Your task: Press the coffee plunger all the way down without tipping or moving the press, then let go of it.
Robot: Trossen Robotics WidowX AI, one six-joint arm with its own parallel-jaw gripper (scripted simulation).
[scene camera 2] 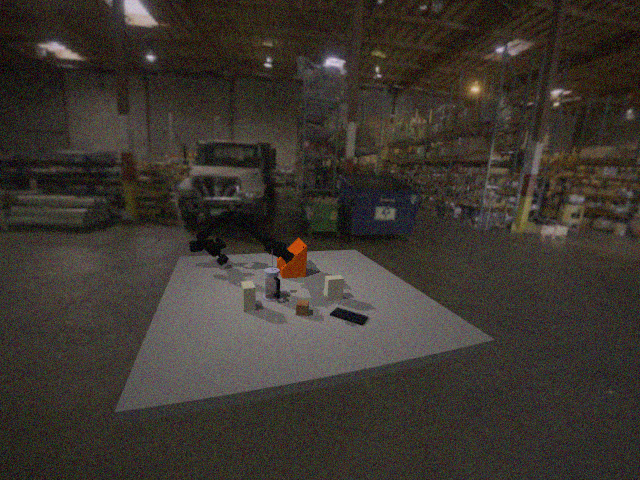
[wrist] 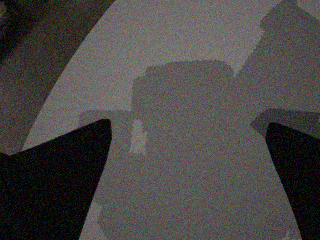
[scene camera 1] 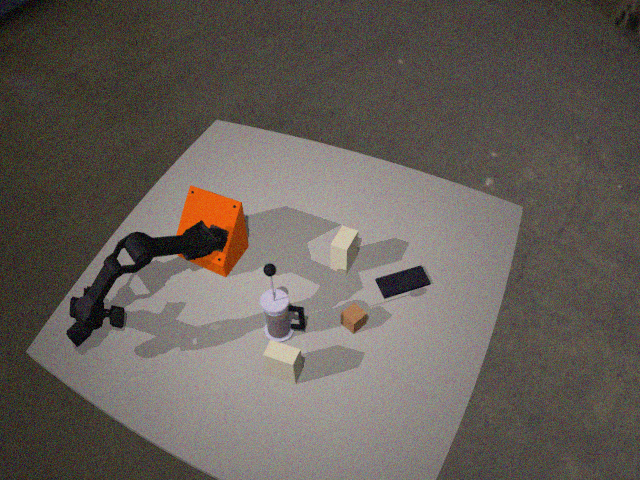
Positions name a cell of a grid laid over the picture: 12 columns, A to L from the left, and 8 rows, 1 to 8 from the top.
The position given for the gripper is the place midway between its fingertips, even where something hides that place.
The gripper (wrist: H5) is open, holding nothing. Also in view: a coffee press (scene camera 1: F6), a cream block (scene camera 1: F7) and a cream block (scene camera 1: G5).
The wrist view misses the coffee press: it is out of frame.
